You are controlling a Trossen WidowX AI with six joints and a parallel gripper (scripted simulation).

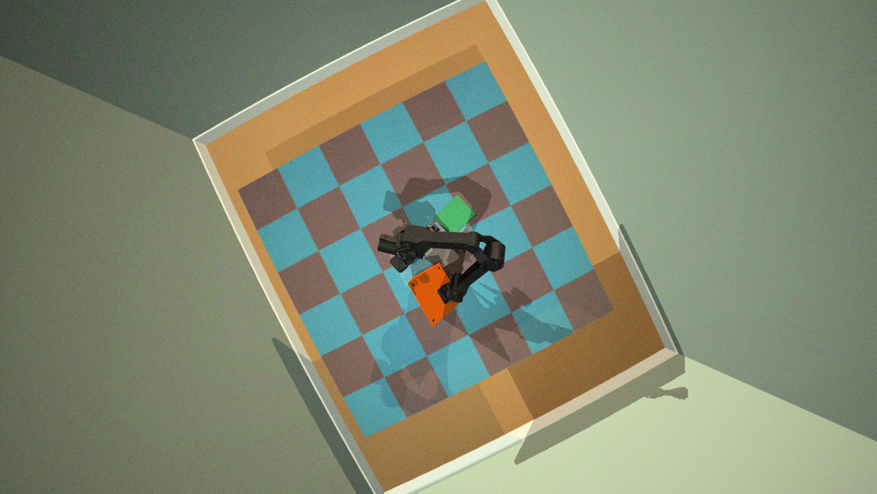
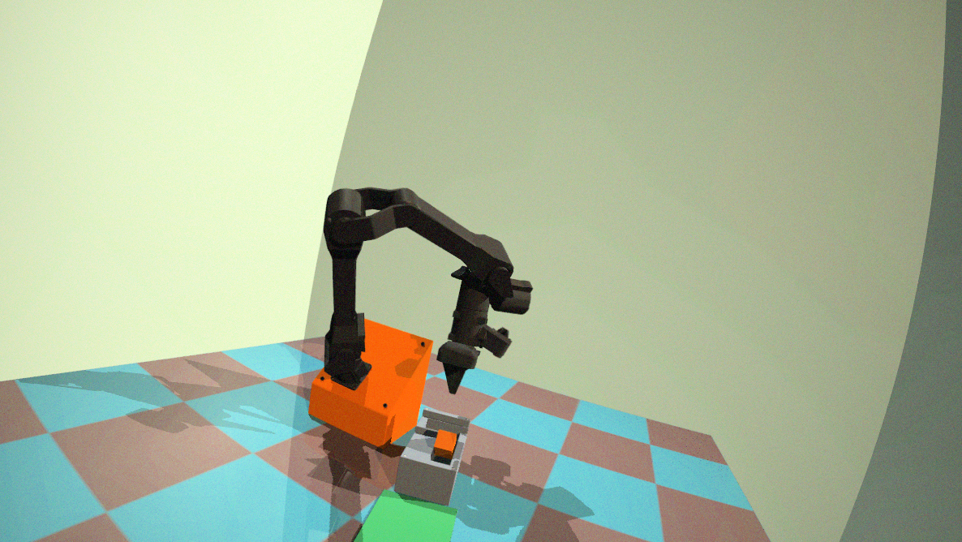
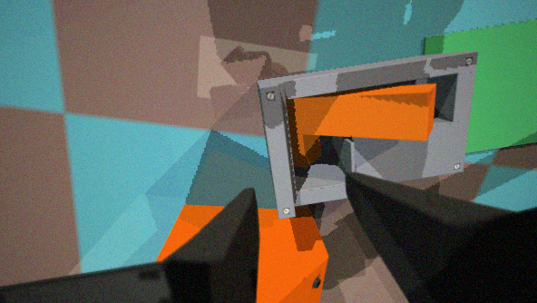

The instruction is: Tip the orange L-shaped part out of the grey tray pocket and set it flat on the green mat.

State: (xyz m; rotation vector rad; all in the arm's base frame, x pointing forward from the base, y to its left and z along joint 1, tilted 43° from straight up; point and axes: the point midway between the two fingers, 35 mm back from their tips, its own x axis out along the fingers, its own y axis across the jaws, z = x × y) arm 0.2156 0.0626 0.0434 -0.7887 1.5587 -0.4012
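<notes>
The orange L-shaped part is 1 cm ahead of my gripper tip, 4 cm to the right of it and 10 cm below it. The rest, counted from my gripper tip: green mat 5 cm ahead, 21 cm to the right, 16 cm below.
</notes>
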